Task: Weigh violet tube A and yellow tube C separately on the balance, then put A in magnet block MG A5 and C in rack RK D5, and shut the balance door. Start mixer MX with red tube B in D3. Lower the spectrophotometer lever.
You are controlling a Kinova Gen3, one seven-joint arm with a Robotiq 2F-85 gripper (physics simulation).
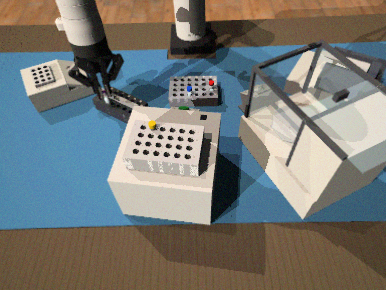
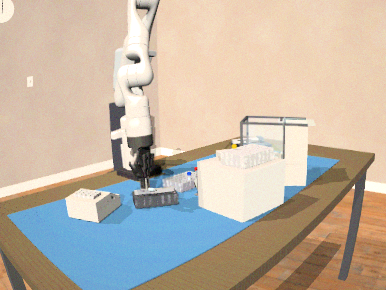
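Seen in the pictures: gripper, between the fingertips: (image 1: 105, 95) (image 2: 145, 189); arm's base, origin of its link: (image 1: 191, 32).
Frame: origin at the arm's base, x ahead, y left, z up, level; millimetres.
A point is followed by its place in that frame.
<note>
My gripper (image 1: 104, 91) {x 262, y -270, z 30 mm} (image 2: 145, 186) {x 262, y -270, z 30 mm} points down at the left end of the dark magnet block (image 1: 114, 111) {x 296, y -254, z 5 mm} (image 2: 156, 200) {x 291, y -260, z -2 mm} and is shut on violet tube A (image 1: 105, 95) {x 269, y -267, z 37 mm}. The fingers hide much of the tube; how deep it sits cannot be told. Yellow tube C (image 1: 152, 124) {x 497, y -163, z 159 mm} is in the back row of the block on the large white device. Red tube B (image 1: 211, 83) {x 276, y -1, z 29 mm} (image 2: 196, 169) {x 275, y -4, z 25 mm} stands in the grey rack (image 1: 194, 101) {x 296, y -50, z -5 mm} (image 2: 172, 183) {x 245, y -108, z 0 mm}. The glass-sided balance (image 1: 320, 182) {x 638, y 101, z 101 mm} (image 2: 296, 160) {x 611, y 94, z 64 mm} is at the right; its door state is unclear. I cannot identify the spectrophotometer lever.
A blue-capped tube (image 1: 189, 88) {x 283, y -59, z 30 mm} (image 2: 189, 174) {x 283, y -63, z 24 mm} stands in the grey rack. A green cap (image 1: 184, 108) {x 364, y -86, z 47 mm} shows behind the large white device (image 1: 162, 200) {x 594, y -169, z 60 mm} (image 2: 242, 192) {x 560, y -253, z 61 mm}. A small white device (image 1: 55, 95) {x 214, y -399, z 13 mm} (image 2: 87, 208) {x 201, y -462, z 18 mm} with a holed block sits left of the magnet block.
</note>
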